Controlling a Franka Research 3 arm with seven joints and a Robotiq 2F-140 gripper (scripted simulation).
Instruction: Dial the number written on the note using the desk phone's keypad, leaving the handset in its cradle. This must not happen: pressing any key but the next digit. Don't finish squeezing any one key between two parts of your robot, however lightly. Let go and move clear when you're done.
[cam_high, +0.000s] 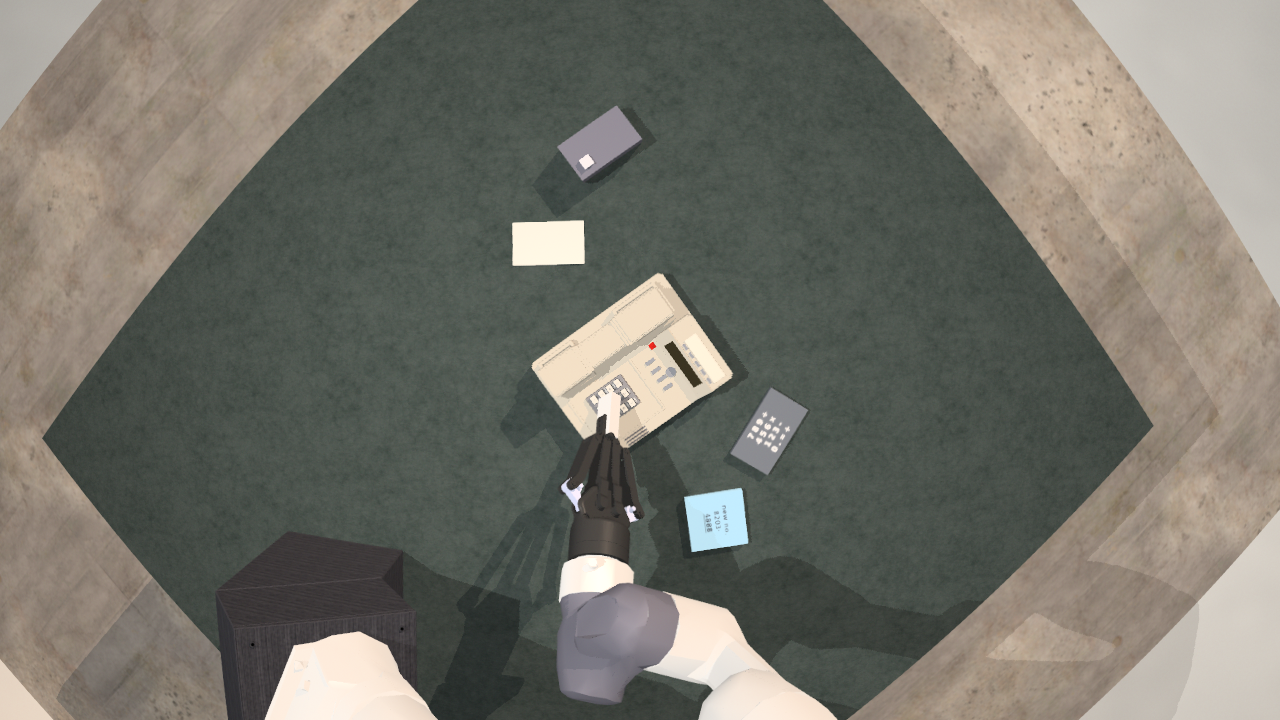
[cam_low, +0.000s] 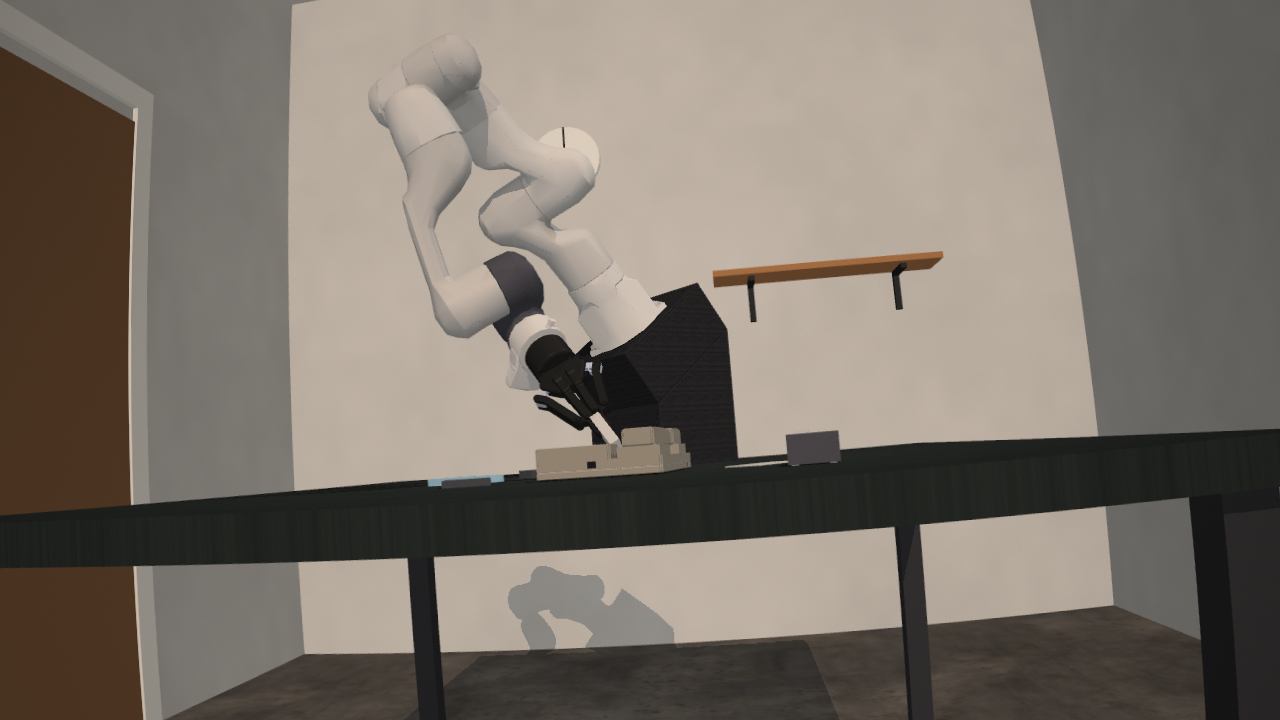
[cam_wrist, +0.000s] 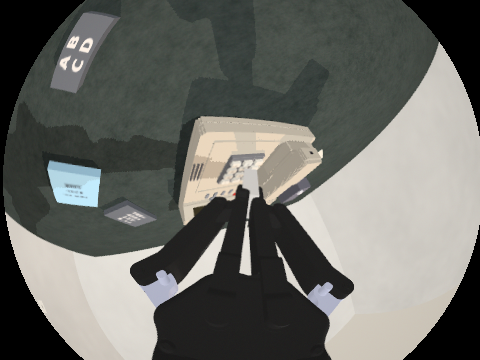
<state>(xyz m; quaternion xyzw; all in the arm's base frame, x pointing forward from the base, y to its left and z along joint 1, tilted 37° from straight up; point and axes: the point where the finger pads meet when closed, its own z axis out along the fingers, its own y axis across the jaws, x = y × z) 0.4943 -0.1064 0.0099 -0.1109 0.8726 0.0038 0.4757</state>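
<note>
Now: hand 8 cm short of the handset, 6 cm to the right of it and 2 cm above it. From my hand the other things lie so: light blue note: 5 cm behind, 22 cm to the right, 6 cm below; then blank cream card: 14 cm ahead, 20 cm to the left, 6 cm below; then dark grey keypad card: 10 cm ahead, 20 cm to the right, 6 cm below.
</note>
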